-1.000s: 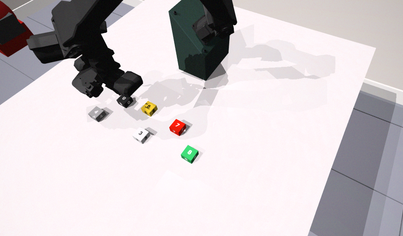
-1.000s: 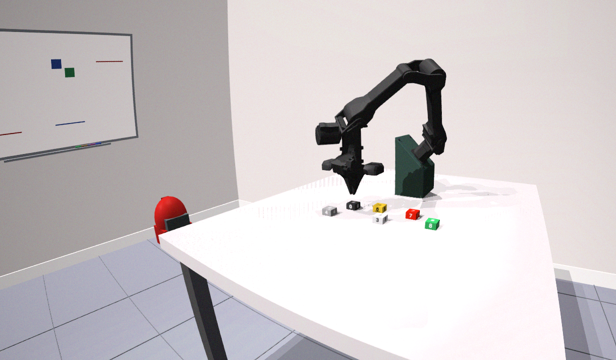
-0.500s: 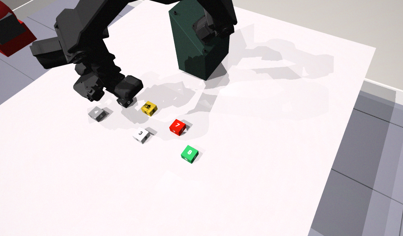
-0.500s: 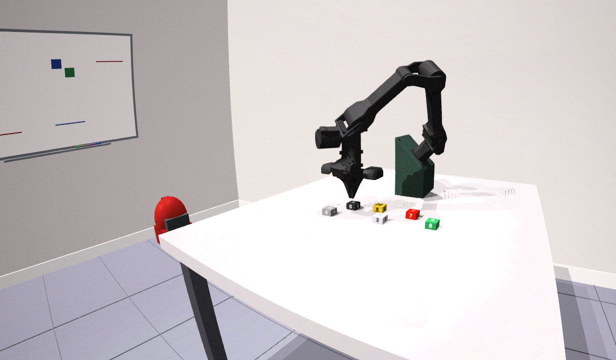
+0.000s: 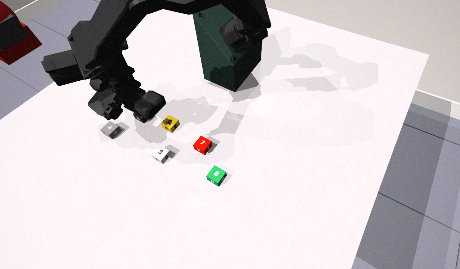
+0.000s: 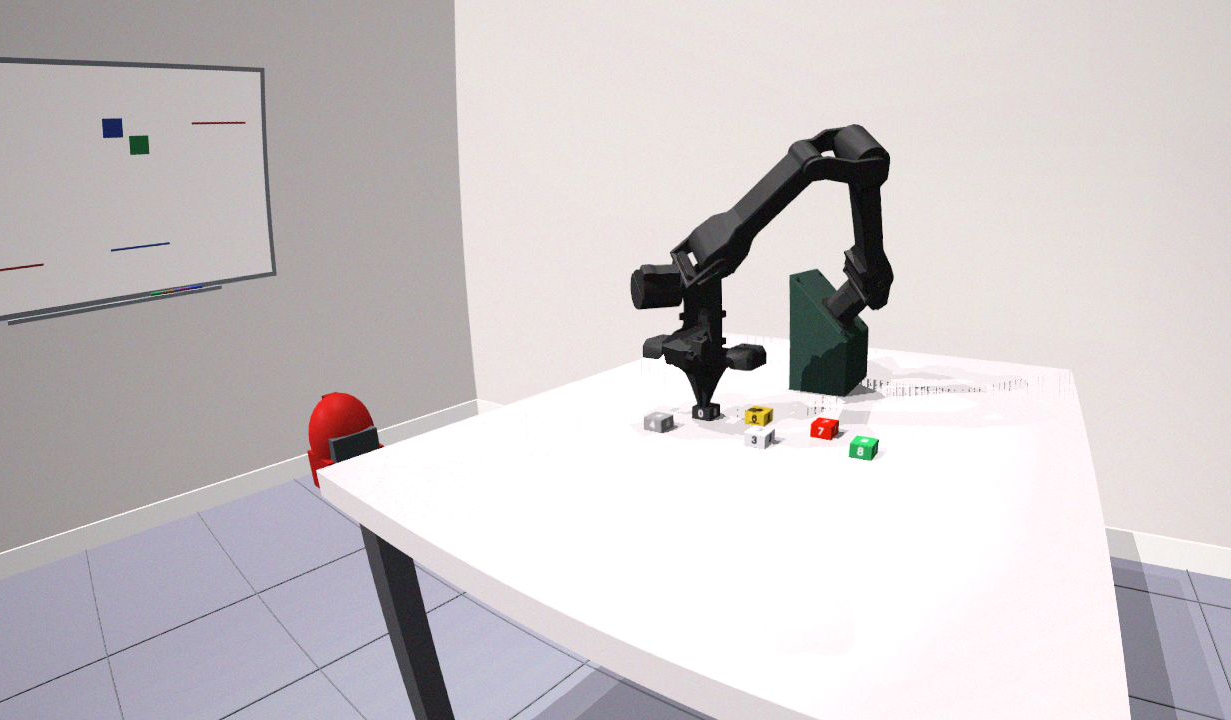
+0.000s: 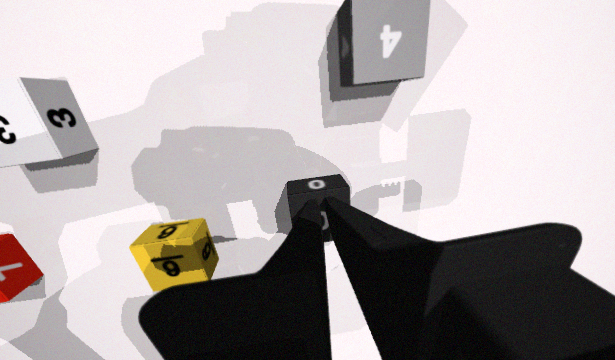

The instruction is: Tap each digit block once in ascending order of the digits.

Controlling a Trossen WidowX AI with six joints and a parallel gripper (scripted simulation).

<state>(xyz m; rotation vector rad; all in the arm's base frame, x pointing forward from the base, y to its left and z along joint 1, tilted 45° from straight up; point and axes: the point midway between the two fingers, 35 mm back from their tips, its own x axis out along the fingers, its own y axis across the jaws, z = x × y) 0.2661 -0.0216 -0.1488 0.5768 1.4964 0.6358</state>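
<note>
Now: the black 0 block 1 cm below my gripper tip and 1 cm behind it. Also, from my gripper tip: yellow 6 block (8 cm to the left, 2 cm behind, 1 cm below); then grey 4 block (7 cm ahead, 3 cm to the right, 1 cm below); then white 3 block (12 cm to the left, 5 cm ahead, 1 cm below).
</note>
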